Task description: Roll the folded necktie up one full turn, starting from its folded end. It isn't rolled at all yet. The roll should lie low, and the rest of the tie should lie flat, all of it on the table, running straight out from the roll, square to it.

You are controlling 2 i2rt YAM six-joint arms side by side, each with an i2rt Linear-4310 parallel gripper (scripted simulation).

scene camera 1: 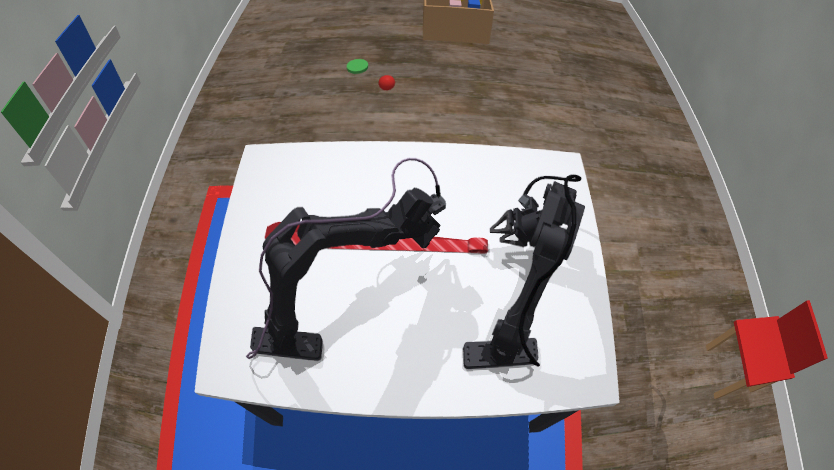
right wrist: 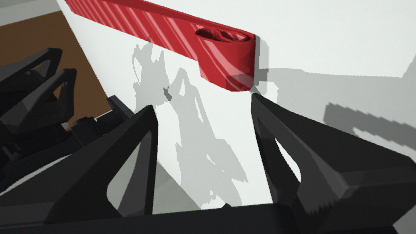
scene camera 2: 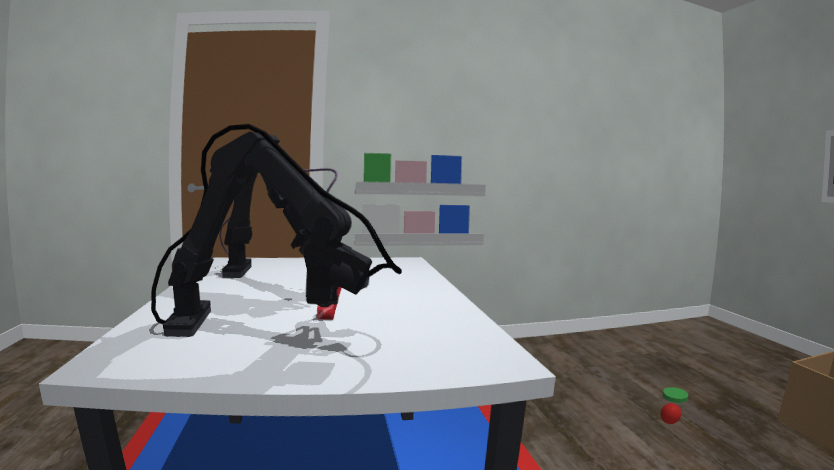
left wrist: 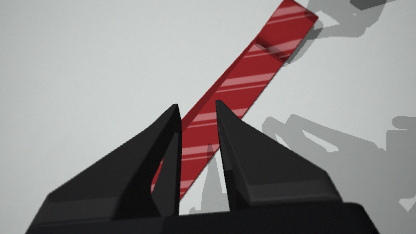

Scene:
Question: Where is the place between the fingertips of my left gripper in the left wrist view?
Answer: At 197, 110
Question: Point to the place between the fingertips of my left gripper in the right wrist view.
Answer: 63, 59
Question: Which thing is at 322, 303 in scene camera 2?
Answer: My right gripper.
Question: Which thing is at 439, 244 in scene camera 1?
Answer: A red striped necktie.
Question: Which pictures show my right gripper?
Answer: Scene camera 1, the right wrist view and scene camera 2 only.

